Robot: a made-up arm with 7 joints.
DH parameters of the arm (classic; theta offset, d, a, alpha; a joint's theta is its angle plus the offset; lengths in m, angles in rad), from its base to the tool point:
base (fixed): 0.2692 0 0.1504 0
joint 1: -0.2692 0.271 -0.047 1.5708
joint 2: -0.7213 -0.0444 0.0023 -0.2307
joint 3: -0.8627 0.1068 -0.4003 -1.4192
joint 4: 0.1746 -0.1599 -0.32 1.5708
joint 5: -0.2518 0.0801 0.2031 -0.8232
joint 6: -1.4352 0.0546 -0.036 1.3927
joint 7: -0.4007 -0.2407 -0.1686 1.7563
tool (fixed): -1.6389 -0.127 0 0
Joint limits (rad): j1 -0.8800..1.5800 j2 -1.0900..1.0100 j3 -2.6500..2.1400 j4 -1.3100..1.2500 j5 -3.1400..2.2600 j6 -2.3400..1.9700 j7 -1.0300..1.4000
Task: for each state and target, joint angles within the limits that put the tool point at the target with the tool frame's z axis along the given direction. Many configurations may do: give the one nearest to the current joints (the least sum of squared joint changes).
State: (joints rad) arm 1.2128 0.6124 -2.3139 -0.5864 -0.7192 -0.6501 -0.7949
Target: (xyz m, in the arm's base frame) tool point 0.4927 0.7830 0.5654 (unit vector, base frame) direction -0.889 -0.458 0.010
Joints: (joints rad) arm 1.1213 0.4613 -2.4962 -0.4688 -1.3780 0.1753 -0.9999
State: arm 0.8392 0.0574 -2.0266 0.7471 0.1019 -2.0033 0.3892
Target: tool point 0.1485 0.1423 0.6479 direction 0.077 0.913 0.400
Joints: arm 1.5620 0.2005 -1.9621 1.2500 0.0976 -2.1940 0.8164
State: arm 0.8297 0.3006 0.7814 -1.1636 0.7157 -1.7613 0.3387
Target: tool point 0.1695 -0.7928 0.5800 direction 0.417 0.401 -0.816
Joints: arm 1.3408 0.2970 0.8182 -1.0594 0.8386 -2.3190 0.0012
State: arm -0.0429 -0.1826 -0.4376 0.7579 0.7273 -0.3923 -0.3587
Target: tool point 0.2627 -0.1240 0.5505 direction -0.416 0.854 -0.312
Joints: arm 0.3506 -0.3541 -0.7808 0.3379 -0.0052 -0.5407 -0.7285
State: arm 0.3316 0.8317 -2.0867 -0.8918 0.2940 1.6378 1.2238
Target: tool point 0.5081 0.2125 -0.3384 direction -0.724 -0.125 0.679
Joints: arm 0.1007 0.2263 -2.6500 -0.4998 1.1168 1.0006 1.3143
